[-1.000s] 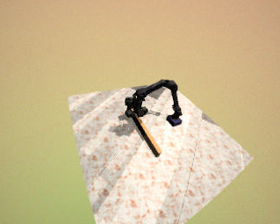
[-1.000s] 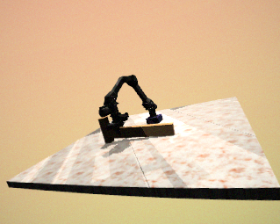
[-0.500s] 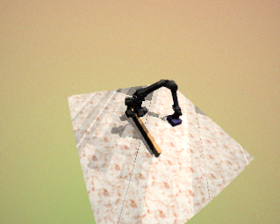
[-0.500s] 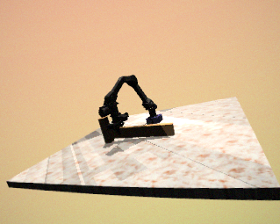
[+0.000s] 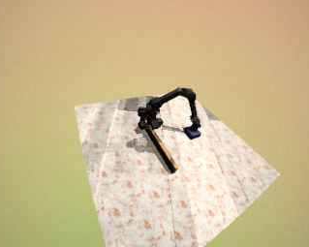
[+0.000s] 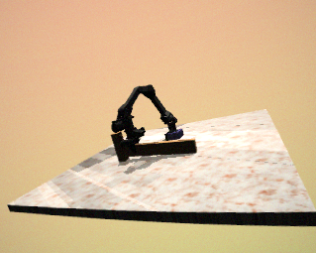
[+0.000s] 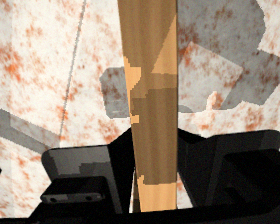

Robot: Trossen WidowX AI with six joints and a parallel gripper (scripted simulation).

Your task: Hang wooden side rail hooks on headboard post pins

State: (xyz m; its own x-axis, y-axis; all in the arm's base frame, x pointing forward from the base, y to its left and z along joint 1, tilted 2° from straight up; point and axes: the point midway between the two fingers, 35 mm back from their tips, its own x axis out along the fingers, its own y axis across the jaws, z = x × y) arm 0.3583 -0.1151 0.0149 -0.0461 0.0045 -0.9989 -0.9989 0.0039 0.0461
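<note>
The headboard post lies 11 cm to the right of my gripper tip and 4 cm above it.
</note>
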